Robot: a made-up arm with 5 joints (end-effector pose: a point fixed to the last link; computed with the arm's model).
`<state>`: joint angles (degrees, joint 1 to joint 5).
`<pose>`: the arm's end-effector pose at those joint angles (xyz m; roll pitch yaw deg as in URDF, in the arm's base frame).
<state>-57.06 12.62 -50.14 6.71 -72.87</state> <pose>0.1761 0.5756 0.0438 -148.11 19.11 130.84</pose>
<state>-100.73 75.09 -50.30 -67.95 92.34</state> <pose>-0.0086 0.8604 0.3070 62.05 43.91 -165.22</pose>
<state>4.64 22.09 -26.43 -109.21 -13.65</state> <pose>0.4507 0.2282 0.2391 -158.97 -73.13 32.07</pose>
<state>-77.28 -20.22 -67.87 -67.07 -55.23</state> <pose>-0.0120 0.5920 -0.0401 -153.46 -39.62 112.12</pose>
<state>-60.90 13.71 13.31 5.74 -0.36</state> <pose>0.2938 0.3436 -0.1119 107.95 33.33 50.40</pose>
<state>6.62 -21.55 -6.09 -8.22 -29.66</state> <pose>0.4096 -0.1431 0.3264 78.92 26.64 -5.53</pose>
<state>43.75 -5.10 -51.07 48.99 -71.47</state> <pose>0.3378 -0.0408 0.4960 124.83 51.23 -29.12</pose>
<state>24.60 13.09 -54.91 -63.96 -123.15</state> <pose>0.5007 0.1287 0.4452 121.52 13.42 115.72</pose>
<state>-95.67 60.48 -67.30 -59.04 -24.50</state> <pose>-0.0285 0.8140 0.3193 -73.26 12.49 42.90</pose>
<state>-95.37 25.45 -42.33 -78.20 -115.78</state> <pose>-0.1622 0.6896 0.0411 109.87 -64.57 -138.26</pose>
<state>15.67 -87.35 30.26 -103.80 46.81</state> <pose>0.2820 -0.1564 0.8043 73.87 3.99 17.43</pose>
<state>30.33 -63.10 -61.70 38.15 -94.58</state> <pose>0.3269 -0.1746 0.4481 51.86 59.75 -91.74</pose>
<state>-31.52 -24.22 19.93 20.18 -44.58</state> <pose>0.5568 0.0559 0.2206 20.67 31.45 -24.48</pose>
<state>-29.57 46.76 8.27 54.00 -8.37</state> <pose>0.3448 0.3407 0.0422 78.47 32.34 -13.63</pose>
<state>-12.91 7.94 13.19 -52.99 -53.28</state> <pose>0.4879 0.0092 0.1737 147.65 37.66 84.55</pose>
